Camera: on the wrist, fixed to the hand. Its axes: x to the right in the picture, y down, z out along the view.
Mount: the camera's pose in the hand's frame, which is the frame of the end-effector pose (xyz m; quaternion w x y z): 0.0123 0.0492 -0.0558 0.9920 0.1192 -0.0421 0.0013
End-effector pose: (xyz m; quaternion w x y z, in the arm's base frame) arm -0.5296 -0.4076 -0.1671 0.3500 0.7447 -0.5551 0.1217
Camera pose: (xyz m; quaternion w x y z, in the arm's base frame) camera -0.5585 -0.3869 -0.1006 0.2349 0.7848 -0.5518 0.1560
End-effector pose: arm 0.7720 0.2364 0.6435 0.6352 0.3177 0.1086 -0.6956
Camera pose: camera 0.8359 0.2490 0.6056 0.5977 0.3617 -0.0023 -0.7155
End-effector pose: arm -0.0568 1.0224 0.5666 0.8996 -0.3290 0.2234 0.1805
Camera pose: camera -0.0855 1.0224 0.4969 0.9408 -0.2112 0.2057 0.1674
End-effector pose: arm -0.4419 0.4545 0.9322 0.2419 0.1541 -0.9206 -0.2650
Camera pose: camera -0.4304 0.4663 1.0058 0.1832 0.1693 -0.9552 -0.1593
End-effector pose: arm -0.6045 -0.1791 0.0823 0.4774 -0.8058 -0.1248 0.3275
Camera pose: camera -0.5646 -0.2364 0.0538 0.5639 -0.7288 -0.1038 0.3743
